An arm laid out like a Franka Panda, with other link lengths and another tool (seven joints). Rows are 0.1 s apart.
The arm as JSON. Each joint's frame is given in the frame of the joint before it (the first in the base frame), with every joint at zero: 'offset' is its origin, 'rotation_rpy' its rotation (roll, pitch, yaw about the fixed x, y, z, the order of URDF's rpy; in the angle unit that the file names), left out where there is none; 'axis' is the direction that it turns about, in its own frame. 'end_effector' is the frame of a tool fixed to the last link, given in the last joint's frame.
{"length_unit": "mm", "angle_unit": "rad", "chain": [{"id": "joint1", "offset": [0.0, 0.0, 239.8], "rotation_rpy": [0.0, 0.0, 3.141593], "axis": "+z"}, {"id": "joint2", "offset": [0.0, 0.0, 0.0], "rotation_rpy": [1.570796, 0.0, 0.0], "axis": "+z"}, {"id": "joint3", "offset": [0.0, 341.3, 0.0], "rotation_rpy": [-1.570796, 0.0, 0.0], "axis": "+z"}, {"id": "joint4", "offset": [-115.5, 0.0, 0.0], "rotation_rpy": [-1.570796, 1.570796, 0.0], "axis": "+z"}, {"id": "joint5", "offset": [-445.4, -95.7, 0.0], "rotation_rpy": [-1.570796, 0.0, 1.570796], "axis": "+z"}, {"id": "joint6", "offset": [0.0, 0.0, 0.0], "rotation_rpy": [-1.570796, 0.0, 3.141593], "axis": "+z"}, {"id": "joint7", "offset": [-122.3, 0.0, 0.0], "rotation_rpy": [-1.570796, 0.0, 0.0], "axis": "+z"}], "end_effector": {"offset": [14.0, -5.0, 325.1], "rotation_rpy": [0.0, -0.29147, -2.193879]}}
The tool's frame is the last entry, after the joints.
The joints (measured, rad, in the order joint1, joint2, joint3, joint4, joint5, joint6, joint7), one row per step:
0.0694, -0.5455, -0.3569, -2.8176, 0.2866, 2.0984, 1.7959
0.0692, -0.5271, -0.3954, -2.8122, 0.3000, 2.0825, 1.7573
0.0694, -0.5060, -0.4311, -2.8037, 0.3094, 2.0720, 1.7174
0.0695, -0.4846, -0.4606, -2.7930, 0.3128, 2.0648, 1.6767
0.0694, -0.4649, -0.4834, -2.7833, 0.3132, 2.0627, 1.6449
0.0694, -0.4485, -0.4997, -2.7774, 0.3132, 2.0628, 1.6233
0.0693, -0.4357, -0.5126, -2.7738, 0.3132, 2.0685, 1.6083
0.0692, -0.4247, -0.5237, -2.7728, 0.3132, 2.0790, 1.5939
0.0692, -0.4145, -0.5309, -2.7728, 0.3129, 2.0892, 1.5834
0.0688, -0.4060, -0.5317, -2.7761, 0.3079, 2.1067, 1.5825
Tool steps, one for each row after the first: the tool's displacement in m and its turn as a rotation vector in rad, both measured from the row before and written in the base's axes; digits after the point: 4 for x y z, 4 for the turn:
-0.0045, -0.0060, -0.0043, 0.0367, 0.0090, -0.0028
-0.0023, -0.0077, -0.0042, 0.0287, 0.0024, 0.0000
-0.0012, -0.0086, -0.0040, 0.0185, -0.0031, 0.0075
-0.0003, -0.0084, -0.0041, 0.0098, -0.0035, 0.0052
-0.0010, -0.0062, -0.0044, 0.0057, 0.0001, 0.0024
0.0002, -0.0059, -0.0039, 0.0014, -0.0022, -0.0021
0.0005, -0.0056, -0.0043, -0.0013, -0.0048, -0.0024
0.0001, -0.0043, -0.0043, -0.0030, -0.0025, -0.0015
0.0004, -0.0039, -0.0053, -0.0123, -0.0009, -0.0029

